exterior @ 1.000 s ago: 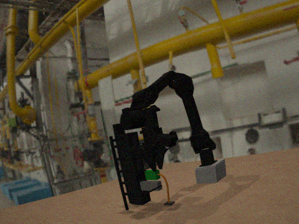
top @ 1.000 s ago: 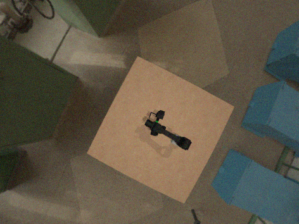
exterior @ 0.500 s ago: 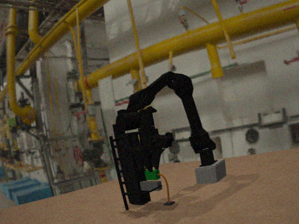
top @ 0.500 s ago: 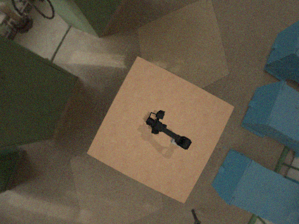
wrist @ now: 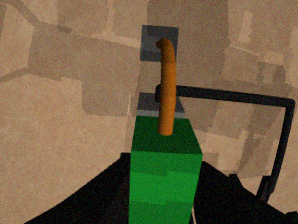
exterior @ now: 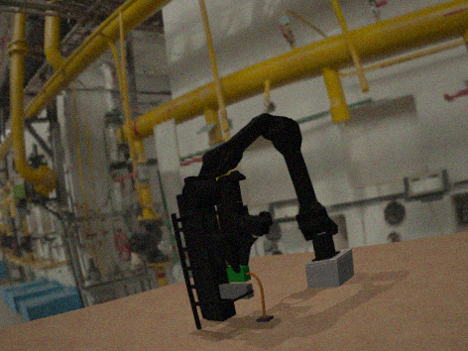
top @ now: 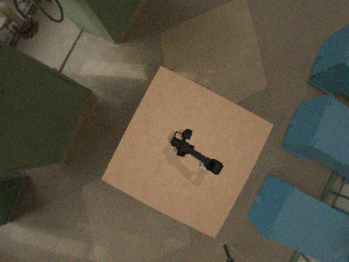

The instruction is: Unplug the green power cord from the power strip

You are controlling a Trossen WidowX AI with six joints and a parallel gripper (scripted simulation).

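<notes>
Right now the green plug is 1 cm ahead of my gripper tip and 3 cm to the right of it.
</notes>
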